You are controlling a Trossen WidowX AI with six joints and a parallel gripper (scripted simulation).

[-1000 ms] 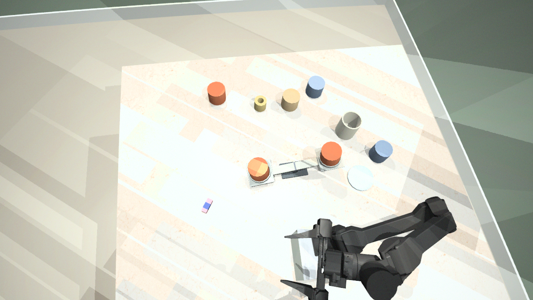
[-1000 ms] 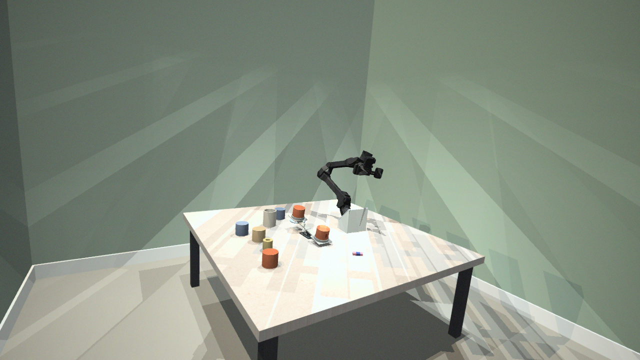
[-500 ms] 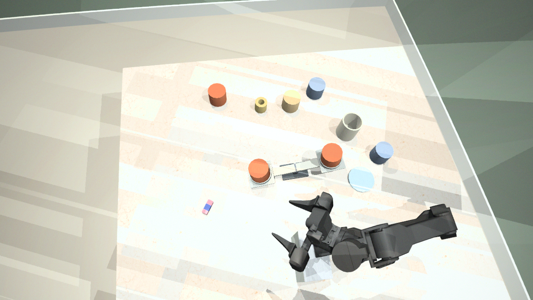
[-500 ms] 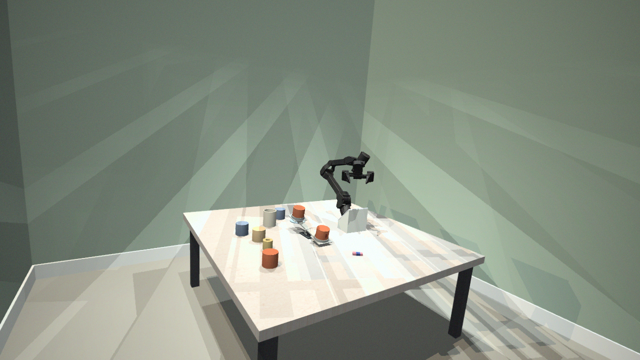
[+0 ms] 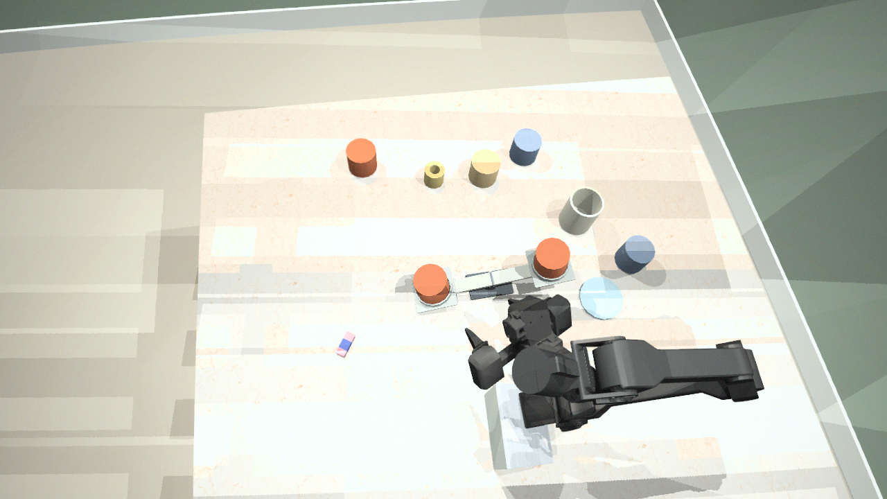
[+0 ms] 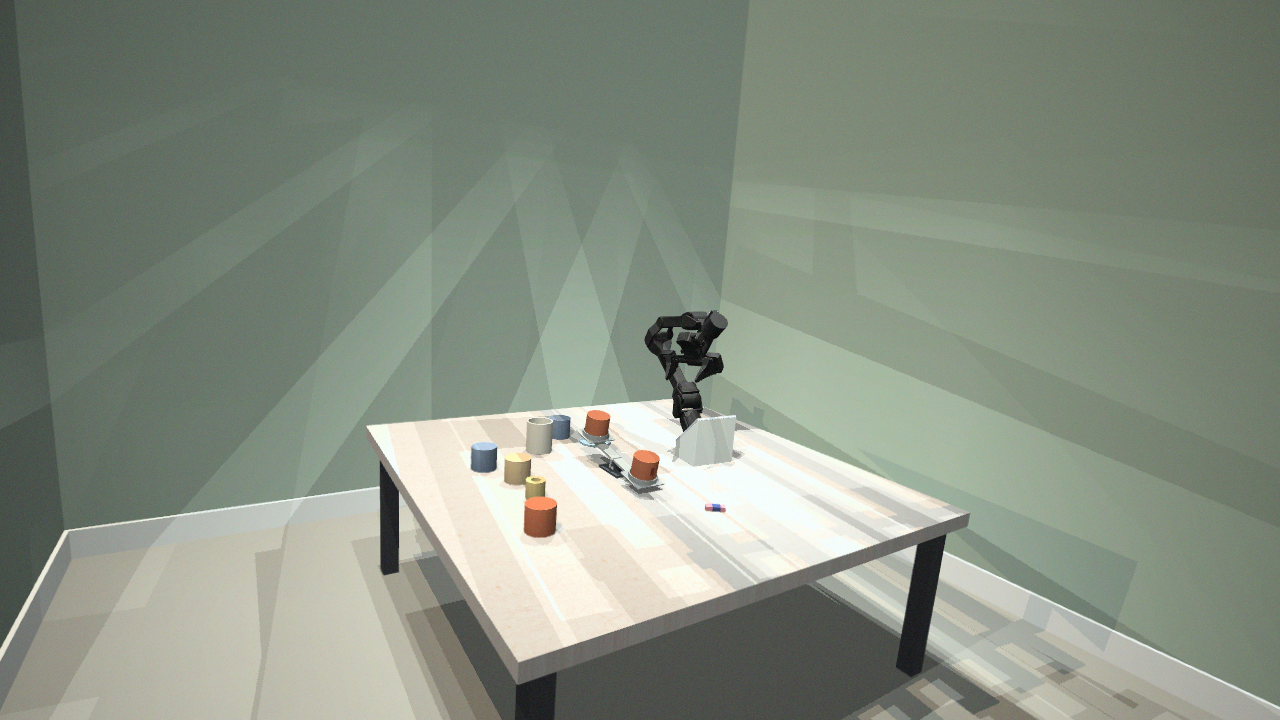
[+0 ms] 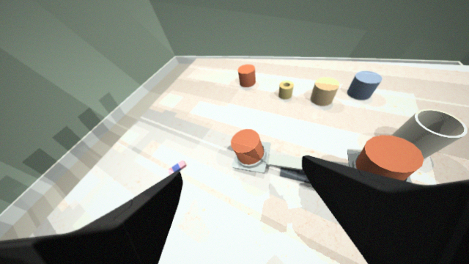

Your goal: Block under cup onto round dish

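The small teal block is 14 cm ahead of my gripper tip, 6 cm to the left of it and 24 cm below it. Also, from my gripper tip: yellow ring 44 cm ahead, 1 cm to the left, 25 cm below; blue eraser 5 cm ahead, 26 cm to the left, 27 cm below; pale blue round dish 8 cm ahead, 33 cm to the right, 27 cm below.
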